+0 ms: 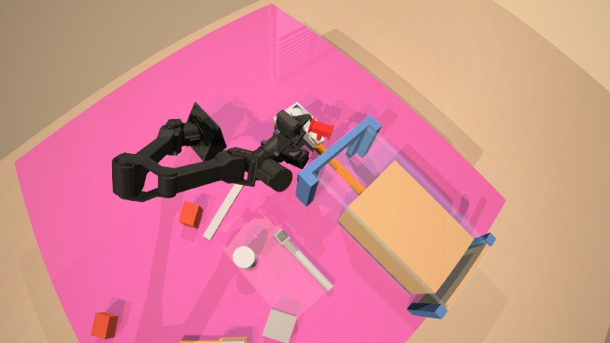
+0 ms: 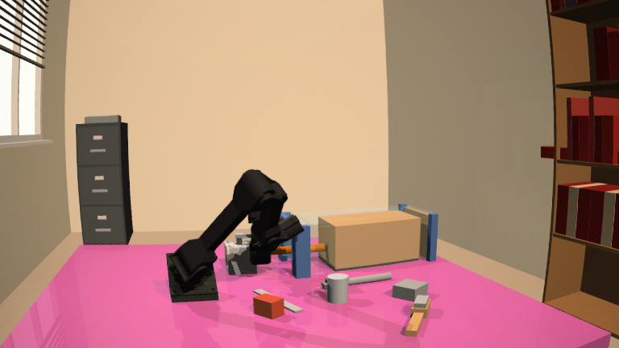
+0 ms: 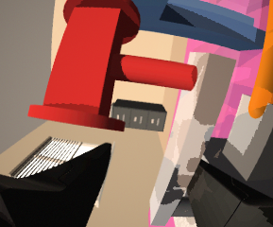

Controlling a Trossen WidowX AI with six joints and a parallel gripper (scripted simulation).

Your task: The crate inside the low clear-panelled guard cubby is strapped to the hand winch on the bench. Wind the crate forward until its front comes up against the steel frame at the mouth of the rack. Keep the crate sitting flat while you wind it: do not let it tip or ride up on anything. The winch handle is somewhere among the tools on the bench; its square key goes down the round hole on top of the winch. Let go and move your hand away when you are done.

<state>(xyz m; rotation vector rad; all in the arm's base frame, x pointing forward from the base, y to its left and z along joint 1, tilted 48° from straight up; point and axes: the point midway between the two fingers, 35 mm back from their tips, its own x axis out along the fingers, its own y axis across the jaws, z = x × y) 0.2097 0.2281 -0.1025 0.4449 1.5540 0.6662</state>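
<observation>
My gripper tip is now 2 cm short of the winch handle, 1 cm to the left of it and 1 cm above it. Round my gripper tip: blue steel frame: 11 cm ahead, 3 cm below; winch: 6 cm behind, 1 cm to the right, 10 cm below; red knob: 5 cm ahead, 1 cm to the right, 2 cm above.
</observation>
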